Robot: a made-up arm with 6 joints.
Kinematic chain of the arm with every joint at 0, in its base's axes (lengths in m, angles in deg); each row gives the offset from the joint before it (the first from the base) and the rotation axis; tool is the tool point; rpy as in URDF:
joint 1: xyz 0 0 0.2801 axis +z
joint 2: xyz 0 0 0 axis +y
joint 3: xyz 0.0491 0 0.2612 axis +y
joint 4: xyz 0.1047 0 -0.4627 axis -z
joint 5: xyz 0 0 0 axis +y
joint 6: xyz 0.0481 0 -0.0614 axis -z
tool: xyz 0 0 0 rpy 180 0 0
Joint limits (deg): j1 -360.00..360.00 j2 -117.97..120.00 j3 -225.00..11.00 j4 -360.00..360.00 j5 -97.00..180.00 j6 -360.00..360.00
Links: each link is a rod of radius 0.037 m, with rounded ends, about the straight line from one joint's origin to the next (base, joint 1, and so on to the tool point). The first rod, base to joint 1, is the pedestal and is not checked.
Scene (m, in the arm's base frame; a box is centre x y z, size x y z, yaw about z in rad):
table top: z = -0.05
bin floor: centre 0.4 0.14 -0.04 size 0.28 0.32 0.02 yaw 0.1
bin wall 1: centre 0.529 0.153 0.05 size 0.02 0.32 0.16 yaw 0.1
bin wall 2: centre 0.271 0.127 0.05 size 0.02 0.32 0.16 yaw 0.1
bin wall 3: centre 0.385 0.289 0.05 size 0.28 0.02 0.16 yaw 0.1
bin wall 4: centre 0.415 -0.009 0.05 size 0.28 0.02 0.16 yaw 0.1
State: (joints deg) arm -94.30 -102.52 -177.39 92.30 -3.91 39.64
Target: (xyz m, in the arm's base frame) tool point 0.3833 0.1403 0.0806
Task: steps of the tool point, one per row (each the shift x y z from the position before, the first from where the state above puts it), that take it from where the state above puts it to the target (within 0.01 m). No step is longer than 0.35 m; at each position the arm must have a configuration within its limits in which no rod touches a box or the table.
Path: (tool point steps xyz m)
1: -0.1585 0.0169 0.2858
2: -0.1269 -0.1258 0.2770
3: -0.0306 -0.2278 0.2213
4: 0.0939 -0.2564 0.1291
5: 0.1982 -0.2059 0.0176
6: 0.2415 -0.1011 -0.0926
7: 0.2062 0.0140 -0.1805
8: 0.1060 0.0936 -0.2307
9: -0.0217 0.1095 -0.2344
10: -0.1299 0.0607 -0.1927

